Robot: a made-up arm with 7 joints.
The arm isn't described. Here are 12 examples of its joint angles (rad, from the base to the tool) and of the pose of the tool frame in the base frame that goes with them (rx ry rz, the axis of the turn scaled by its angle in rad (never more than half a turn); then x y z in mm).
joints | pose
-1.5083 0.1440 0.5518 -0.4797 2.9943 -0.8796 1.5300 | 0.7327 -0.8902 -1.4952 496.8 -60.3 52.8
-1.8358 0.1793 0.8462 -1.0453 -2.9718 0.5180 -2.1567 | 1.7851 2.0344 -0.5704 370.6 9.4 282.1
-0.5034 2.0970 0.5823 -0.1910 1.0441 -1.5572 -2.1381 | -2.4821 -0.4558 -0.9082 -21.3 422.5 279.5
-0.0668 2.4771 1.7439 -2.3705 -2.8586 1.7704 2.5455 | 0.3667 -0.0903 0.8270 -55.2 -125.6 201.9
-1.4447 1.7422 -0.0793 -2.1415 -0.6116 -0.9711 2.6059 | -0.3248 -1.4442 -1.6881 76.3 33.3 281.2
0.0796 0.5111 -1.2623 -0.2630 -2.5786 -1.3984 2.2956 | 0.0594 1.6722 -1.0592 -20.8 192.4 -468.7
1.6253 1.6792 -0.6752 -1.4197 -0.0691 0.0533 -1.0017 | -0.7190 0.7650 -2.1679 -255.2 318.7 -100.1
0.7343 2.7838 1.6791 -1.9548 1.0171 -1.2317 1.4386 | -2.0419 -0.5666 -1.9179 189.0 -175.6 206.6
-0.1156 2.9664 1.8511 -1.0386 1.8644 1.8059 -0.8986 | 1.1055 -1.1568 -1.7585 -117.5 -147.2 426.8
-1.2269 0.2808 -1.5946 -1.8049 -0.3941 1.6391 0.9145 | 0.5460 -1.5231 -0.8938 182.9 -256.5 -170.8
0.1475 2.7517 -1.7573 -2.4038 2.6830 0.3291 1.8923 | -0.5427 0.0365 -2.9853 -54.6 230.2 -6.2
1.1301 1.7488 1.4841 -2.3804 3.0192 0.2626 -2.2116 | 0.2648 -1.7419 -1.6956 198.3 86.9 107.9
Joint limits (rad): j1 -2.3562..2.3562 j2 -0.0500..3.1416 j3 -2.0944..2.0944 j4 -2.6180..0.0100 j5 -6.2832..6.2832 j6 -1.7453..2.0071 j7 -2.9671..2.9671
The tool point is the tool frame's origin. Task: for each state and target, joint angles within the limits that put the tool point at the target. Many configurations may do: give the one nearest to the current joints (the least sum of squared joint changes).
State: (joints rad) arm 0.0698 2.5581 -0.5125 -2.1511 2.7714 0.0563 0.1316
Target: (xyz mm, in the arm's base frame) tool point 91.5 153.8 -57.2
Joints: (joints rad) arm 0.2409 2.6492 -0.9002 -2.6161 2.7714 0.0563 0.1316
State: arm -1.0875 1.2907 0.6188 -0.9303 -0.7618 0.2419 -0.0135
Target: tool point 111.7 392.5 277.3
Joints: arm -1.3550 1.5659 0.5170 -0.6990 -0.7618 0.2419 -0.0135
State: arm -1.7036 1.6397 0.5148 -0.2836 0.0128 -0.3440 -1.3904
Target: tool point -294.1 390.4 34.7
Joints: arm -2.2807 2.2736 0.8816 -0.7534 0.0128 -0.3440 -1.3904
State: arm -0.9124 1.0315 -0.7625 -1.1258 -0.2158 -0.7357 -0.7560
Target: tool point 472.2 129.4 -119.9
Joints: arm -1.0907 0.6719 -0.7885 -0.4517 -0.2158 -0.7357 -0.7560
